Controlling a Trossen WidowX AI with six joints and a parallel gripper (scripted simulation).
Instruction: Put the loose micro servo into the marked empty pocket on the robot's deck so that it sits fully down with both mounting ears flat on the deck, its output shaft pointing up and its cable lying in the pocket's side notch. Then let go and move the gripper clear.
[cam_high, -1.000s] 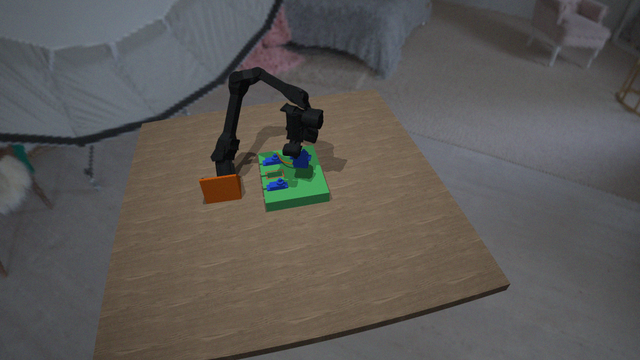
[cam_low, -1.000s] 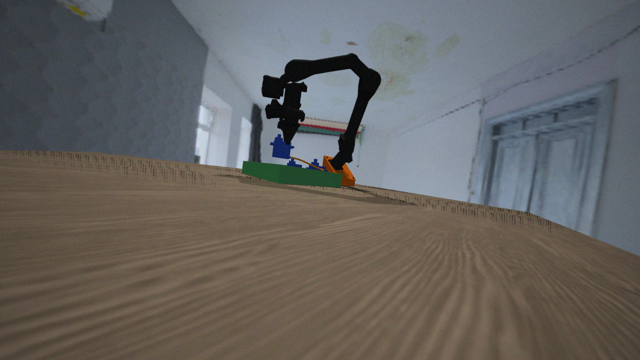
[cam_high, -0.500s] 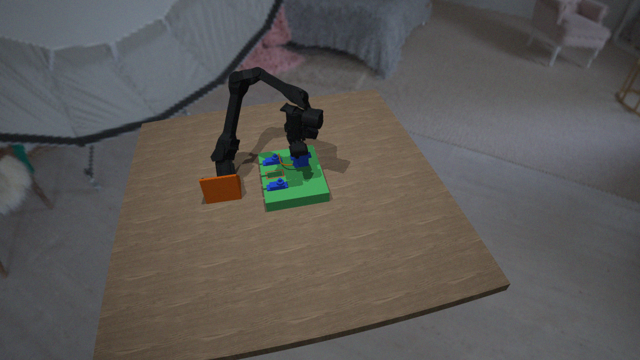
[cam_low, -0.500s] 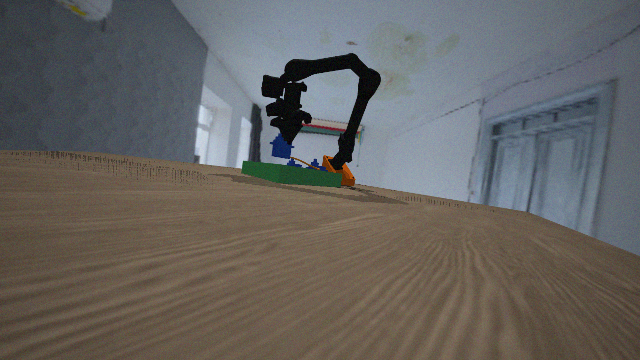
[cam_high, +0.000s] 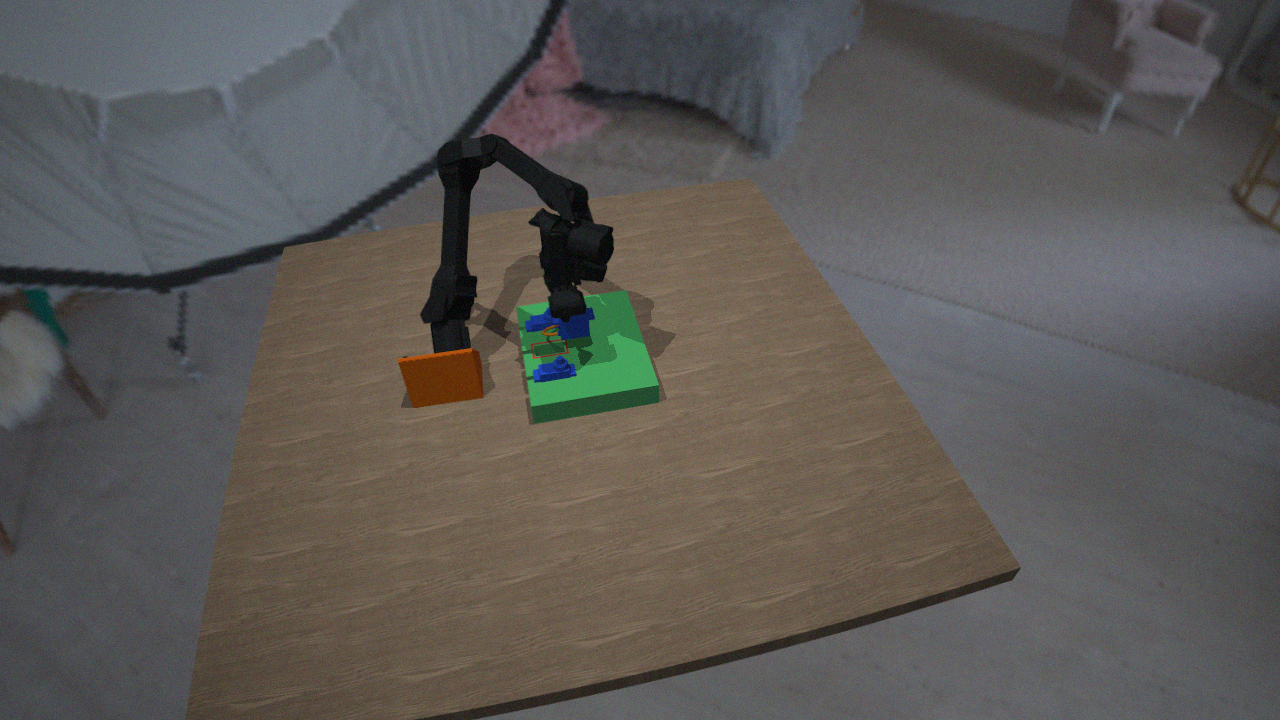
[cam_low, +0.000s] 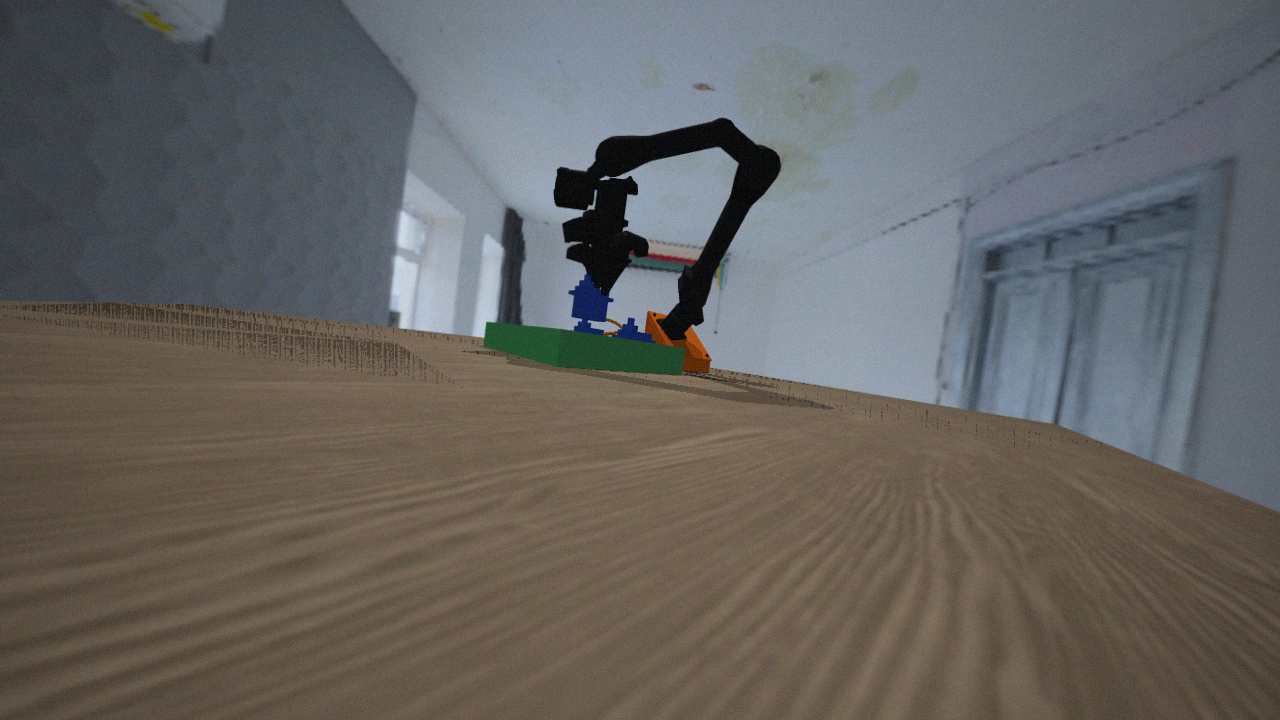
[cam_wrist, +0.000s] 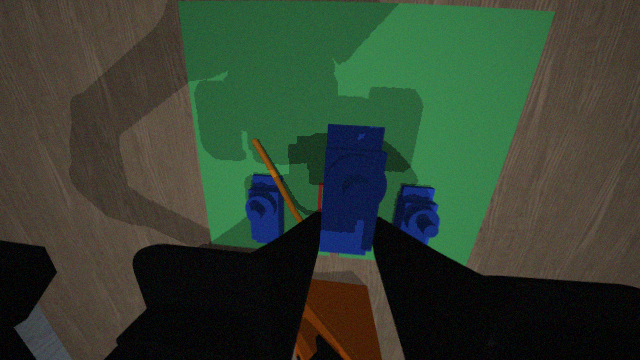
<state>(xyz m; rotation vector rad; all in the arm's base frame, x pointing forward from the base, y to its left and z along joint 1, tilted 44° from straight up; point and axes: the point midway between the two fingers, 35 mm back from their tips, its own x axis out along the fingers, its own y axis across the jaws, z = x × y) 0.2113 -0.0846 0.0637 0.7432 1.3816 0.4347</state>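
Now: the green deck 70 mm ahead of my gripper tip, 10 mm to the right of it and 100 mm below it.
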